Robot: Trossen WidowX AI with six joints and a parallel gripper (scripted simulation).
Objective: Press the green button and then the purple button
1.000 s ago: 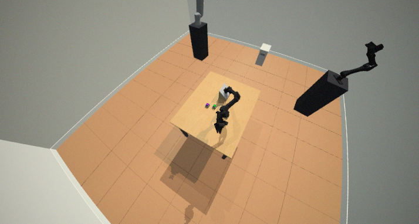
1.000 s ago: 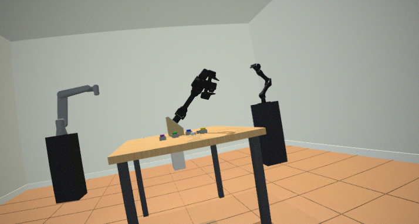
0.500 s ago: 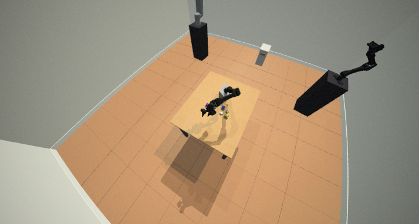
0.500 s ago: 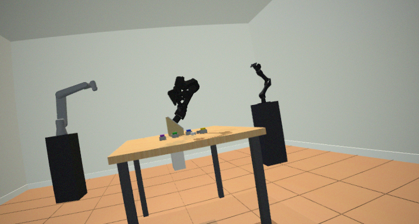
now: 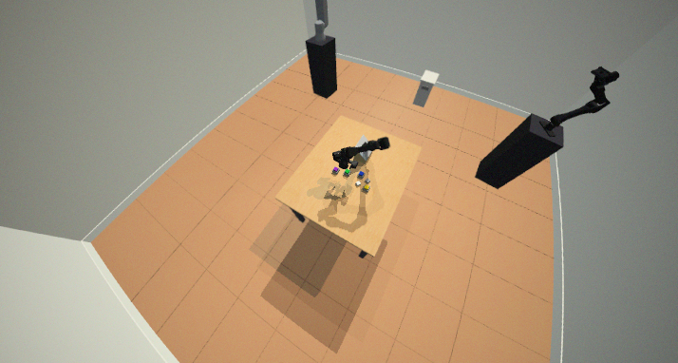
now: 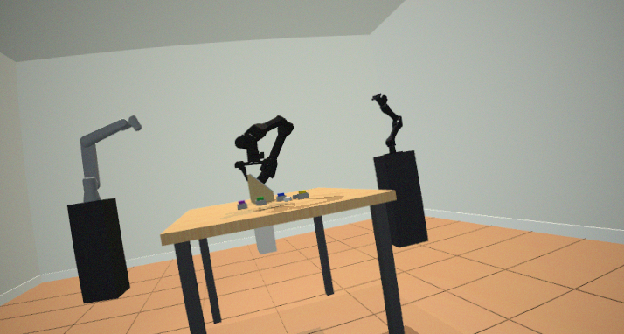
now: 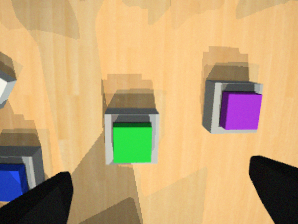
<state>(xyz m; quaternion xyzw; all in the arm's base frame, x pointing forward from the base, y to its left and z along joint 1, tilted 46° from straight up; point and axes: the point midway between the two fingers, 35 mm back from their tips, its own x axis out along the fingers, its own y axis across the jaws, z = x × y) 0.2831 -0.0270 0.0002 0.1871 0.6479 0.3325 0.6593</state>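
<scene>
Right now the green button is 100 mm below my gripper tip, 20 mm behind it and 10 mm to the left of it. From my gripper tip the other things lie so: purple button: 100 mm below, 90 mm to the right, 20 mm ahead; blue button: 120 mm to the left, 100 mm below, 70 mm behind; white block: 140 mm to the left, 120 mm below, 10 mm ahead.
</scene>
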